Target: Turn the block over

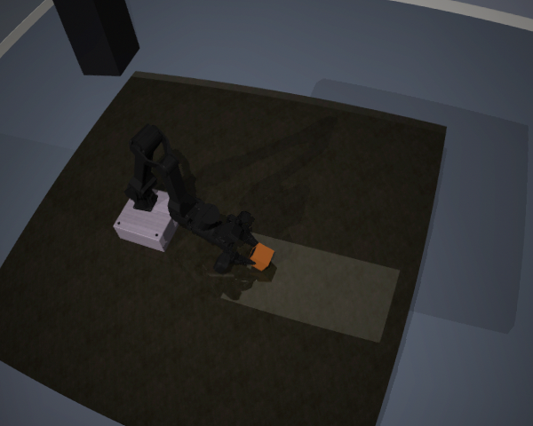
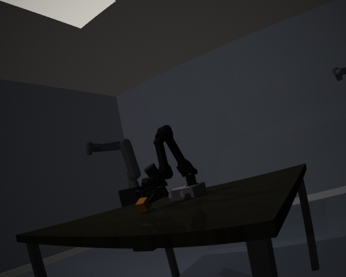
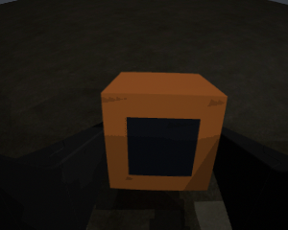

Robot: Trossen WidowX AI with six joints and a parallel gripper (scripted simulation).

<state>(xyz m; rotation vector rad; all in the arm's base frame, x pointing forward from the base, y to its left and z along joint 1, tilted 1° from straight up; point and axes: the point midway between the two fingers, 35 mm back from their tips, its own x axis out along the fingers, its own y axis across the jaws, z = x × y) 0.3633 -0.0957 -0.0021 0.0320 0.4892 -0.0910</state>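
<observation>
Now: the orange block 1 cm behind my gripper tip.
</observation>
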